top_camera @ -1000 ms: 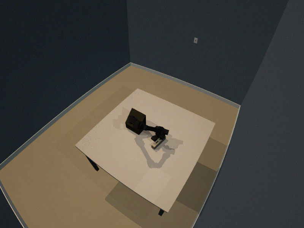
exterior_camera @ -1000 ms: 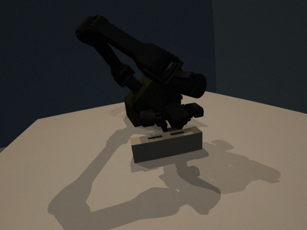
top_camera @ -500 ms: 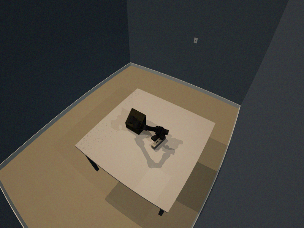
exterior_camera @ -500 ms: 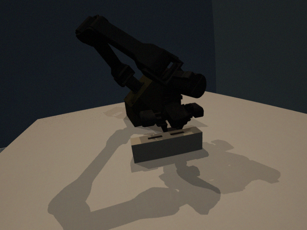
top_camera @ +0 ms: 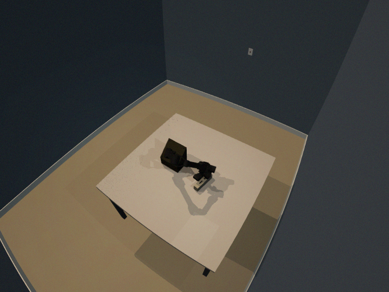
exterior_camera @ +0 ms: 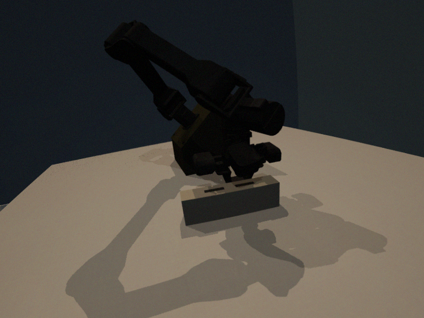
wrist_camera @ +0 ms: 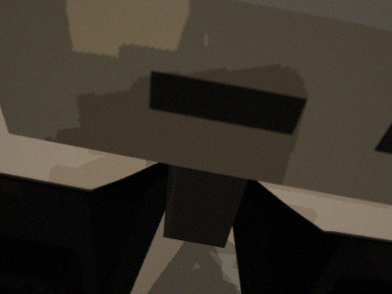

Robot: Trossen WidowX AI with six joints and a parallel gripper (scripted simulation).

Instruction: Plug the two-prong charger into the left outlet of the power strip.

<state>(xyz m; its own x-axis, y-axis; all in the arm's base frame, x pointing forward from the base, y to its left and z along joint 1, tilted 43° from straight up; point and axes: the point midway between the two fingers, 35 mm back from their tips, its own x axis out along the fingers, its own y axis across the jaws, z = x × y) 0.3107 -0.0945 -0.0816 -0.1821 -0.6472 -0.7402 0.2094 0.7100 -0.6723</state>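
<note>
My gripper tip is 20 mm short of the dark charger and 10 mm below it.
</note>
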